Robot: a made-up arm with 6 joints.
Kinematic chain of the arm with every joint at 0, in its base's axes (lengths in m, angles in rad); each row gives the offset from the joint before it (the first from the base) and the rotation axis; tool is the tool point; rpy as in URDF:
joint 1: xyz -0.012 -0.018 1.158 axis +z
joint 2: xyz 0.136 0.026 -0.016 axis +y
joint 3: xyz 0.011 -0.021 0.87 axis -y
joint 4: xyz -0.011 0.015 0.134 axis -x
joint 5: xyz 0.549 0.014 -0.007 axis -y
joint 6: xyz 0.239 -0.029 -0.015 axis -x
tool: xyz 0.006 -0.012 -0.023 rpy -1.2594 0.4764 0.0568
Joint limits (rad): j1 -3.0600..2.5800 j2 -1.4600..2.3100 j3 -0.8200..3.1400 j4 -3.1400..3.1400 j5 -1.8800..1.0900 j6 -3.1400..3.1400
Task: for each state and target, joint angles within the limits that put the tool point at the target. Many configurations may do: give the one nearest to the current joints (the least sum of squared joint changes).
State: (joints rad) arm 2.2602 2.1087 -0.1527 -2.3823 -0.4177 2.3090
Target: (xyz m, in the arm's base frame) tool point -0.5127 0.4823 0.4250
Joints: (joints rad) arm 2.2229 1.5433 -0.6400 -2.3235 -0.3367 2.2983
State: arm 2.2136 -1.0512 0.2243 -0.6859 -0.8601 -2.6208
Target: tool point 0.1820 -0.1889 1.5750
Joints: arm 2.5800 -1.4600 -0.6523 -0.0567 -1.4670 -2.5994
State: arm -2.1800 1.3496 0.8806 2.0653 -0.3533 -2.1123
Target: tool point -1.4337 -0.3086 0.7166
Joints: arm -2.8654 1.3404 0.1953 1.9058 -0.4780 -2.0990
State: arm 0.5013 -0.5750 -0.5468 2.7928 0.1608 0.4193
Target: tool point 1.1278 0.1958 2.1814
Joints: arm 0.1604 0.2721 0.2705 2.7608 -0.1013 0.3981
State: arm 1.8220 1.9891 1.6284 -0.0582 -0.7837 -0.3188
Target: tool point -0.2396 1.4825 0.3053
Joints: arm 1.7160 2.1033 1.5741 -0.0513 -0.4205 -0.3126
